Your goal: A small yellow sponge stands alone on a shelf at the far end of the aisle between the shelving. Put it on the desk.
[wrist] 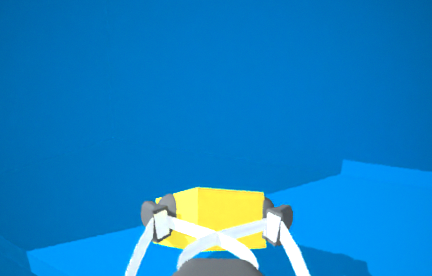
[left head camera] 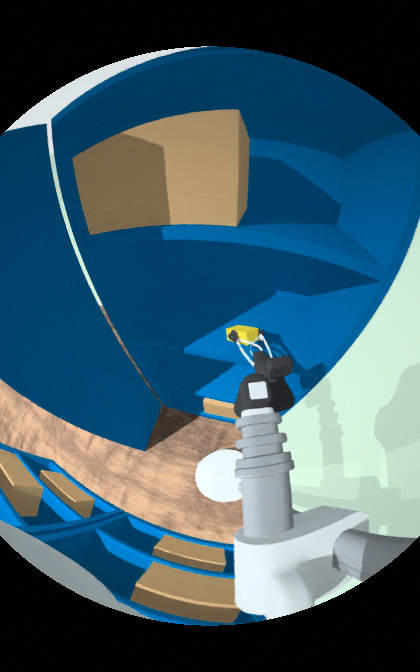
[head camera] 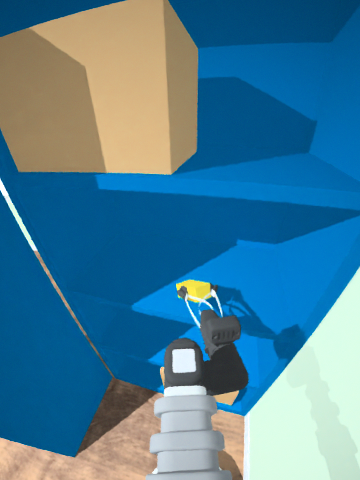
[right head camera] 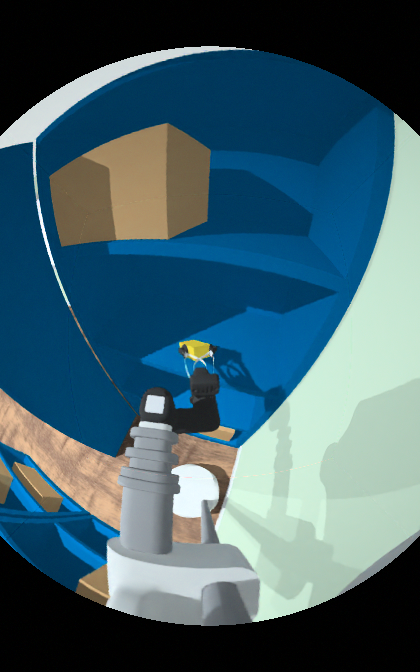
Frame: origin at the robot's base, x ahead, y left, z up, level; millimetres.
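Where they show: gripper, fingertip midpoint: [wrist: 212,209] [head camera: 195,286].
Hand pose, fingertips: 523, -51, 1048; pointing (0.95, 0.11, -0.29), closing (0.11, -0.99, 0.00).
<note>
After its pixels a point has its place, as x, y, z.
The small yellow sponge [head camera: 201,287] @(488, -66, 1082) [left head camera: 243,333] [right head camera: 196,347] [wrist: 230,202] @(487, -69, 1076) is between the two dark fingertips of my gripper [head camera: 198,290] @(523, -51, 1048) [left head camera: 247,334] [right head camera: 199,350] [wrist: 212,209] @(523, -51, 1048). The gripper is shut on it, one fingertip at each end. The sponge is held in front of and above the blue shelf [head camera: 255,270] @(671, -325, 963) [left head camera: 300,312] [right head camera: 255,332] [wrist: 325,215] @(673, -209, 963), and the gripper's shadow falls on that shelf to the right. The desk does not show in these views.
A large cardboard box [head camera: 132,95] @(511, 72, 1563) [left head camera: 205,170] [right head camera: 140,185] stands on the shelf above. A pale green wall [head camera: 320,380] @(251, -364, 954) [left head camera: 360,350] [right head camera: 370,340] is close on the right. More blue shelving with boxes [left head camera: 185,582] [right head camera: 37,485] stands at the lower left, across the wooden floor [left head camera: 125,480].
</note>
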